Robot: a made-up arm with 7 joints.
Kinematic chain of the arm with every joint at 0, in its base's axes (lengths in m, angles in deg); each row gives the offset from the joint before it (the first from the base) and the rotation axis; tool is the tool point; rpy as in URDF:
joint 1: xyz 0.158 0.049 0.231 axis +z
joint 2: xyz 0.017 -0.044 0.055 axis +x
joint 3: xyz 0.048 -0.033 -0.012 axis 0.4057 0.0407 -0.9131
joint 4: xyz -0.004 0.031 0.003 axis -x
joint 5: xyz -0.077 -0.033 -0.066 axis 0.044 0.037 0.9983
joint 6: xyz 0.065 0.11 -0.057 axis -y
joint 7: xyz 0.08 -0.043 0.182 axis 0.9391 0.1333 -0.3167
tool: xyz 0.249 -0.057 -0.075 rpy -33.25 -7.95 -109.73
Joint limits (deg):
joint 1: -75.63..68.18
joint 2: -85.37..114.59
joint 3: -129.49..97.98
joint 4: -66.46..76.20
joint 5: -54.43..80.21
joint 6: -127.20..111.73
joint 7: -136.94..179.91
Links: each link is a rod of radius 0.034 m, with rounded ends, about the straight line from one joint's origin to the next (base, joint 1, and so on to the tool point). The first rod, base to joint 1, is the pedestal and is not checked.
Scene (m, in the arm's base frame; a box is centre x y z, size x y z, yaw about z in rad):
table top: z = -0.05
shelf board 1: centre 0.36 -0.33 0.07 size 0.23 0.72 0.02 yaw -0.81
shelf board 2: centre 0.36 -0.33 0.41 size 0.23 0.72 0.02 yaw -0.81
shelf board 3: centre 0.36 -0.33 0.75 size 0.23 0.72 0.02 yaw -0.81
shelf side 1: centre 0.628 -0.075 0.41 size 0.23 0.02 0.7 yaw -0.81
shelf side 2: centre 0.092 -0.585 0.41 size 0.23 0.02 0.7 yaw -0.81
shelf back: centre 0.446 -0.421 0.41 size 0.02 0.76 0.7 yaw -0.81
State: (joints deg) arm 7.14 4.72 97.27 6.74 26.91 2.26 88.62
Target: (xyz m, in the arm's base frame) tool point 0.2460 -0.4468 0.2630
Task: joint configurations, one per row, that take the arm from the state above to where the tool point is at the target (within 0.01 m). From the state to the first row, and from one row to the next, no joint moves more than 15 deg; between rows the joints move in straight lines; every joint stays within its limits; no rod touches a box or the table.
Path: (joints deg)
1: -5.55 5.12 97.41 -1.63 26.48 -6.21 97.16
2: -18.25 5.51 97.55 -10.00 26.05 -14.69 105.70
3: -30.94 5.91 97.70 -18.38 25.62 -23.16 114.24
4: -43.64 6.30 97.84 -26.75 25.20 -31.63 122.78
5: -56.33 6.70 97.98 -35.12 24.77 -40.11 131.32

